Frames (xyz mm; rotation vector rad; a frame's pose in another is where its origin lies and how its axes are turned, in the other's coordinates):
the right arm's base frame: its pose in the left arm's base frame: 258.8 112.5 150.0 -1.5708 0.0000 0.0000
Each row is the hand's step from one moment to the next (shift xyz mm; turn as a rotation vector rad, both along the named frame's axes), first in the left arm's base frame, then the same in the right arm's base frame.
Working: the left arm's base frame: its pose in the right arm's base frame: -258.8 150.0 -112.5 1.5708 0.0000 0.0000

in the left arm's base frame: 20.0 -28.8 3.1 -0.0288 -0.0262 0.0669
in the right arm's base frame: 20.0 -3.1 -28.8 -0.0288 -0.0669 -0.0262
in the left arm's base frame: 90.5 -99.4 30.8 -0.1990 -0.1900 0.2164
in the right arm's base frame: 90.5 -30.8 -99.4 -0.1990 -0.2164 -0.1900
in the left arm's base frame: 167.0 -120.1 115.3 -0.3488 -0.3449 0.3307
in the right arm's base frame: 167.0 -115.3 -120.1 -0.3488 -0.3307 -0.3449
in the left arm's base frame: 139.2 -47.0 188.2 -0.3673 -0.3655 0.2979
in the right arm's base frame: 139.2 -188.2 -47.0 -0.3673 -0.2979 -0.3655
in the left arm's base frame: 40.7 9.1 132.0 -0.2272 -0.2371 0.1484
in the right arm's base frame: 40.7 -132.0 9.1 -0.2272 -0.1484 -0.2371
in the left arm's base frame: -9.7 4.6 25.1 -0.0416 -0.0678 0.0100
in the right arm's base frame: -9.7 -25.1 4.6 -0.0416 -0.0100 -0.0678
